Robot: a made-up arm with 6 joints. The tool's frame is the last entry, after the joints. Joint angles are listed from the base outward. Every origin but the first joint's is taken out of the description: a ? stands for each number. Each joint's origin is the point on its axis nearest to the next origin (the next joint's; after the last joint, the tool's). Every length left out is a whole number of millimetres.
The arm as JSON. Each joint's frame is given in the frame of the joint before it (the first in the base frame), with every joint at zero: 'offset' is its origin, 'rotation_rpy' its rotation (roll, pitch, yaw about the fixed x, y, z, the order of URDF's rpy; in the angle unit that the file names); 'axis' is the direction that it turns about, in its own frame. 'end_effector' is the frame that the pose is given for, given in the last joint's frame.
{
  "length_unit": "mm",
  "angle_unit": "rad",
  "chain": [
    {
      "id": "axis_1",
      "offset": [
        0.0,
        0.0,
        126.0
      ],
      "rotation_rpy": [
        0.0,
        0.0,
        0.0
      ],
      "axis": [
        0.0,
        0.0,
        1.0
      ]
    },
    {
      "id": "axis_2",
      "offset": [
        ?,
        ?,
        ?
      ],
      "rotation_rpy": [
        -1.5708,
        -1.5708,
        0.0
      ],
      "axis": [
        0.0,
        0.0,
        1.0
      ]
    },
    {
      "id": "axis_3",
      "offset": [
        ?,
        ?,
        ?
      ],
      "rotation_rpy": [
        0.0,
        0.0,
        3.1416
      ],
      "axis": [
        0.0,
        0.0,
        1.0
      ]
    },
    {
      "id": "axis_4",
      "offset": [
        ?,
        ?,
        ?
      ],
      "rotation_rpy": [
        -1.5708,
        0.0,
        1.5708
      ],
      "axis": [
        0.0,
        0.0,
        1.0
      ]
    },
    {
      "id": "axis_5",
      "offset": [
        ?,
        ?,
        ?
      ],
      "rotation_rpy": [
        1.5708,
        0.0,
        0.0
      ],
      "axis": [
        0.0,
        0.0,
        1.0
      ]
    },
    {
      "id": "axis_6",
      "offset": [
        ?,
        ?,
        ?
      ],
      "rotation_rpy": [
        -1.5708,
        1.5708,
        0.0
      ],
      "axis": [
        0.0,
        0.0,
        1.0
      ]
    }
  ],
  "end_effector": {
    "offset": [
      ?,
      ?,
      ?
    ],
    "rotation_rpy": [
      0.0,
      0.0,
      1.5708
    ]
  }
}
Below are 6 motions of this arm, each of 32 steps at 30 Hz.
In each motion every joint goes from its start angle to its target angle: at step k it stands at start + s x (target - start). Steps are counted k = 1, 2, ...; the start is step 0. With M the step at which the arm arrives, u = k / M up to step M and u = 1 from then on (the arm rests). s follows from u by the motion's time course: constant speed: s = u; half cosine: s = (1 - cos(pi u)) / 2; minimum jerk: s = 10 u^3 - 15 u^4 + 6 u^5.
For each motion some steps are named. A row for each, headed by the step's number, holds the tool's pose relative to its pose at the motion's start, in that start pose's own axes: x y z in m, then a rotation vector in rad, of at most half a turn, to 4 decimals.
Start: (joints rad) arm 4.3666 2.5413 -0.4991 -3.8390 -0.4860 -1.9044
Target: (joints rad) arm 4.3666 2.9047 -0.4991 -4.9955 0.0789 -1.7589
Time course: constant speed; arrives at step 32
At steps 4, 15, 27, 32:
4: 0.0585 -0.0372 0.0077 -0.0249 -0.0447 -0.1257
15: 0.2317 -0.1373 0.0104 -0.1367 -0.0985 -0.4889
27: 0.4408 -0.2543 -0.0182 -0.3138 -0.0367 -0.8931
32: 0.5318 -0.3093 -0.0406 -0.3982 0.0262 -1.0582

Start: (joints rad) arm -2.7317 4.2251 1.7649 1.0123 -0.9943 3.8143
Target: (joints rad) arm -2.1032 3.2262 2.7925 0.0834 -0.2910 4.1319
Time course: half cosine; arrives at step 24
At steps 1, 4, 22, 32:
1: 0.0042 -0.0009 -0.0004 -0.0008 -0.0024 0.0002
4: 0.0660 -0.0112 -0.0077 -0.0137 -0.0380 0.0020
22: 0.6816 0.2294 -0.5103 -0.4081 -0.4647 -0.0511
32: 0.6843 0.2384 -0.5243 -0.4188 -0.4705 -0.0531

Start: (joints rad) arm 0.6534 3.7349 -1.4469 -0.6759 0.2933 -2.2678
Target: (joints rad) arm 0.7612 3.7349 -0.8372 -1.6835 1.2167 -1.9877
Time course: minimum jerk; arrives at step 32
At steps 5, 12, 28, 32:
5: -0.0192 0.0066 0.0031 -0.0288 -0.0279 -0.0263
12: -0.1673 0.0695 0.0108 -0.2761 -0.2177 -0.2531
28: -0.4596 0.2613 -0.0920 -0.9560 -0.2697 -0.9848
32: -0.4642 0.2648 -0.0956 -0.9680 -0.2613 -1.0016

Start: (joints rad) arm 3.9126 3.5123 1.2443 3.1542 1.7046 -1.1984
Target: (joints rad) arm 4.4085 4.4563 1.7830 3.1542 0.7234 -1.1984
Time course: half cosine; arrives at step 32
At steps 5, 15, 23, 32:
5: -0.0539 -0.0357 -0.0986 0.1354 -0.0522 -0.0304
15: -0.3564 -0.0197 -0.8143 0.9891 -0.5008 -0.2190
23: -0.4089 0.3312 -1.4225 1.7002 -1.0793 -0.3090
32: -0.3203 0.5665 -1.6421 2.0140 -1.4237 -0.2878

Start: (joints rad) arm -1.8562 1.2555 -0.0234 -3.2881 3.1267 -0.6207
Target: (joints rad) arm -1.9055 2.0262 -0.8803 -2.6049 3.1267 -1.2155
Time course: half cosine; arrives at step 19
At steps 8, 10, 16, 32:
8: 0.1937 0.1327 0.0398 -0.0110 0.0338 -0.4759
10: 0.2730 0.1877 0.0803 -0.0213 0.0472 -0.6825
16: 0.4423 0.3058 0.2320 -0.0599 0.0735 -1.1833
32: 0.4643 0.3211 0.2609 -0.0674 0.0764 -1.2589

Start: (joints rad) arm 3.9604 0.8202 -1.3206 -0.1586 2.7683 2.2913
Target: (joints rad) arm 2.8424 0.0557 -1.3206 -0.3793 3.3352 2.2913
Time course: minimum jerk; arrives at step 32
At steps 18, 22, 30, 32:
18: -0.1811 -0.3521 -0.4042 -0.4724 -0.2114 0.5570
22: -0.1275 -0.5634 -0.4155 -0.6375 -0.2569 0.7122
30: -0.0446 -0.7437 -0.3533 -0.7855 -0.2890 0.8297
32: -0.0434 -0.7458 -0.3521 -0.7874 -0.2894 0.8311

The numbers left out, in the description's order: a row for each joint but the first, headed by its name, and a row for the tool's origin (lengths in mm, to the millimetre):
axis_2: 0.0 52.0 0.0
axis_3: 894.0 0.0 0.0
axis_4: -860.0 0.0 0.0
axis_5: 0.0 0.0 0.0
axis_6: 0.0 146.0 0.0
tool: 0.0 0.0 0.0

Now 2 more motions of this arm.
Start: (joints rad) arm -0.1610 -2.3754 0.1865 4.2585 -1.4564 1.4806
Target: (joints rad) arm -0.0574 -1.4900 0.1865 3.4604 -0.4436 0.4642
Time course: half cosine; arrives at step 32
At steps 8, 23, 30, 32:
8: 0.2350 0.0101 0.0776 0.0706 0.1586 -0.0545
23: 1.2107 0.4506 0.2940 -0.1336 0.9082 -0.5945
30: 1.4000 0.6489 0.3197 -0.3052 1.0298 -0.7997
32: 1.4095 0.6607 0.3209 -0.3156 1.0350 -0.8117

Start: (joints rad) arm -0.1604 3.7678 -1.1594 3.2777 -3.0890 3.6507
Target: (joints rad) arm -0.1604 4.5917 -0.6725 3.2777 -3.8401 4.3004
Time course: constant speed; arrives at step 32
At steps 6, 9, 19, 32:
6: -0.1794 0.0660 0.1585 0.1793 0.3418 0.1197
9: -0.2597 0.0953 0.2507 0.2845 0.5047 0.1749
19: -0.4728 0.1712 0.6128 0.7066 1.0037 0.3178
32: -0.5951 0.2092 1.1822 1.4011 1.5276 0.3386

